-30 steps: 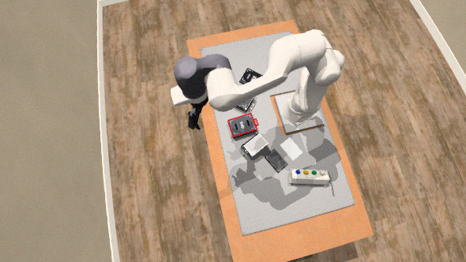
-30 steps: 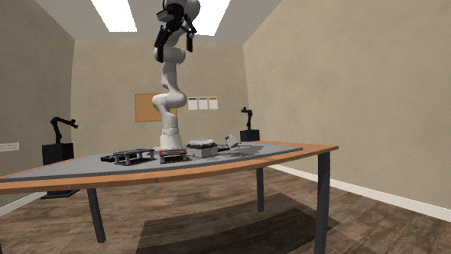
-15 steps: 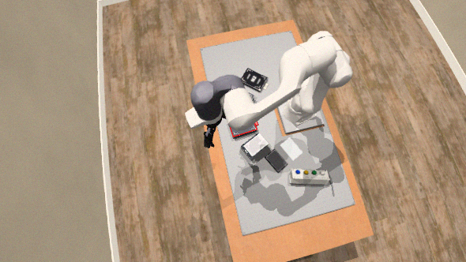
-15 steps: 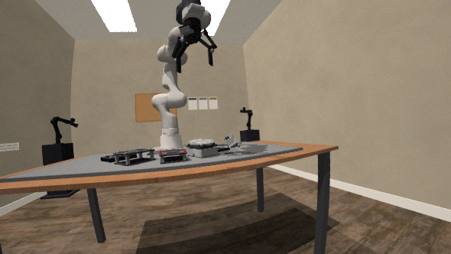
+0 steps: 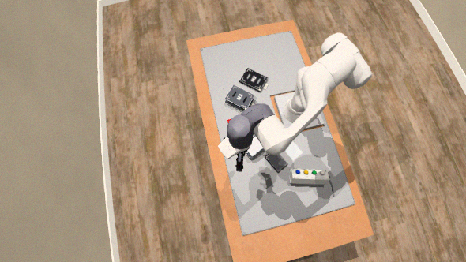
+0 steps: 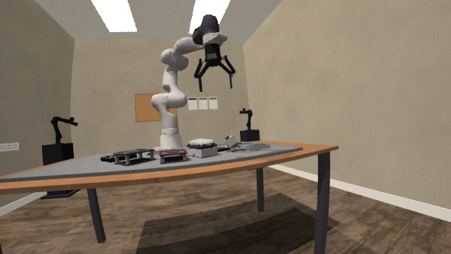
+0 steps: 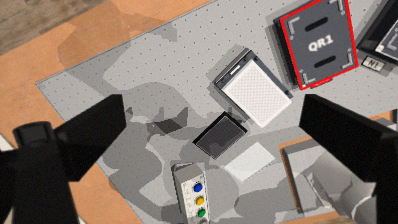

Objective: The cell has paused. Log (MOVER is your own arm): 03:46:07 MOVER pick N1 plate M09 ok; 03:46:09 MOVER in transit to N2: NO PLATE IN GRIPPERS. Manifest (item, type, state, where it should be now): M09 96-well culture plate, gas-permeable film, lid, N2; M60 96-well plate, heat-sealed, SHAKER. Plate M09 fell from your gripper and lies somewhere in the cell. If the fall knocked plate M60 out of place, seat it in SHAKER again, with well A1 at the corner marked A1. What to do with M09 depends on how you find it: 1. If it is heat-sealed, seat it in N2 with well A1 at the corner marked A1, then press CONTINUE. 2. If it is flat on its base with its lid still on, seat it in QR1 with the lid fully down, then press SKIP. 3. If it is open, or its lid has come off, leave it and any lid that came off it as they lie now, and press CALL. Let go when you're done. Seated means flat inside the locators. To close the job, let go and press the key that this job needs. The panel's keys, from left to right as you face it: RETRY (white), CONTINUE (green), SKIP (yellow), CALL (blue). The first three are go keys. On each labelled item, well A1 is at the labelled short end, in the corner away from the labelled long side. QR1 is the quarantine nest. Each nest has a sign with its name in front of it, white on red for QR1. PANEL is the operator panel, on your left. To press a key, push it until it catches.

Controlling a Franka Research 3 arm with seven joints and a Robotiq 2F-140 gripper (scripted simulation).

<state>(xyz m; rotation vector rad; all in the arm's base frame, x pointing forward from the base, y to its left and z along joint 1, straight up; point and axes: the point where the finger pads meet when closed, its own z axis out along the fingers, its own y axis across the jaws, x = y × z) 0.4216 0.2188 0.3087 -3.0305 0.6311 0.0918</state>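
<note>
Right now my hand is 260 mm above the white 96-well plate, 110 mm past it and 70 mm to the left of it. From my hand the other things lie so: blue call key: 310 mm behind, 260 mm below, 160 mm to the left; dark plate: 320 mm below, 220 mm behind, 50 mm to the left; QR1 nest: 290 mm below, 220 mm to the right, 70 mm behind.
</note>
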